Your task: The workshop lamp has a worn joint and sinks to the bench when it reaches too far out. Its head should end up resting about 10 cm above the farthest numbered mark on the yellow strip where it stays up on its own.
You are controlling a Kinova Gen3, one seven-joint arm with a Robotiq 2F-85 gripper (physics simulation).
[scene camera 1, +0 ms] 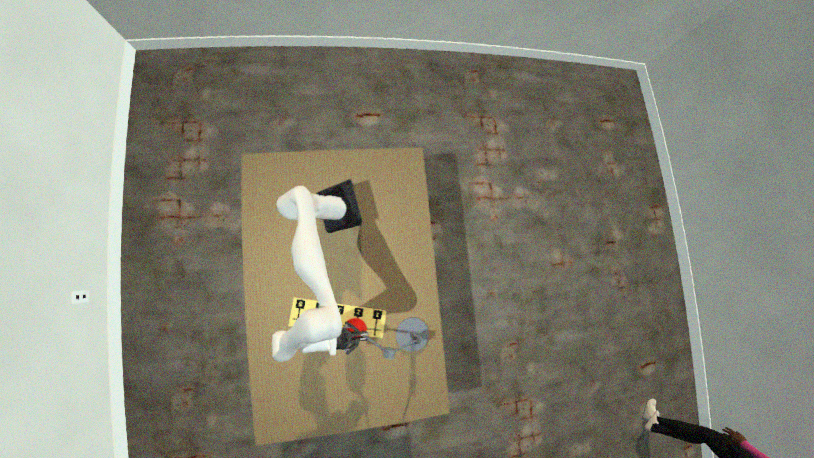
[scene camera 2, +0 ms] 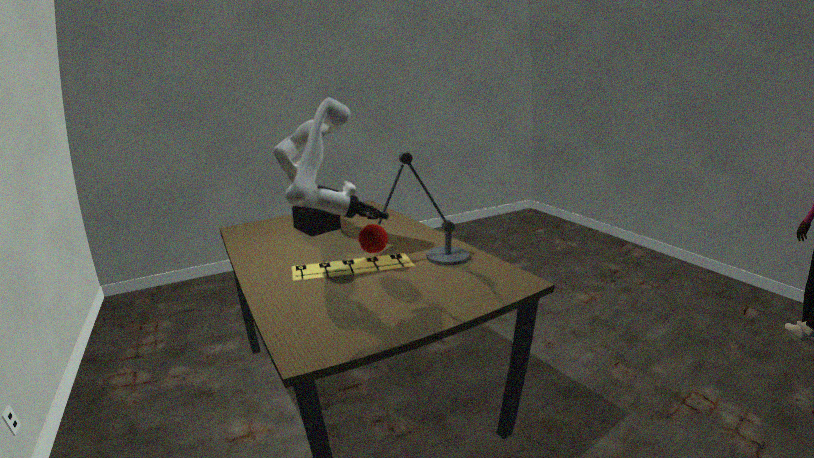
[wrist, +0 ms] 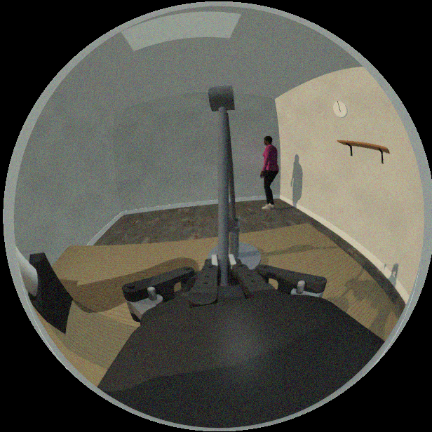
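Pixels of known places: gripper, fingertip midpoint: [scene camera 1: 368, 335] [scene camera 2: 387, 215]; arm's base, origin of the base link: [scene camera 1: 336, 209].
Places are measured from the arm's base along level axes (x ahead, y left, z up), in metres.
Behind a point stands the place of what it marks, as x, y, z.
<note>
The lamp's red head [scene camera 1: 356, 325] @[0.503, 0.011, 0.010] [scene camera 2: 373, 238] @[0.570, -0.021, -0.014] hangs above the yellow strip [scene camera 1: 368, 320] @[0.520, 0.065, -0.133] [scene camera 2: 313, 269] @[0.431, -0.197, -0.133], close to mark 2 in the overhead view; its exact height is unclear. Marks 1 and 2 lie nearest the round grey lamp base [scene camera 1: 412, 334] @[0.615, 0.255, -0.091] [scene camera 2: 448, 255] @[0.642, 0.248, -0.119] [wrist: 249, 255]; the farthest mark is at the strip's other end. The lamp's elbow [scene camera 1: 389, 353] [scene camera 2: 405, 158] [wrist: 221, 98] is raised high, and its outer rod slopes down to the head. My gripper [scene camera 1: 363, 337] @[0.545, 0.053, 0.044] [scene camera 2: 385, 216] @[0.545, 0.053, 0.044] [wrist: 221, 262] is shut on this rod, just above the head. The head is hidden in the wrist view.
The wooden table [scene camera 1: 273, 398] @[0.788, -0.412, -0.134] [scene camera 2: 307, 341] @[0.859, -0.404, -0.134] carries the black robot mount [scene camera 1: 354, 210] @[0.023, 0.075, 0.036] [scene camera 2: 313, 221] @[0.081, -0.042, -0.068] [wrist: 50, 295] behind the strip. My arm covers part of the strip from above. A person [scene camera 1: 683, 430] [scene camera 2: 808, 290] [wrist: 270, 160] stands away from the table. A wall shelf [wrist: 365, 146] is far off.
</note>
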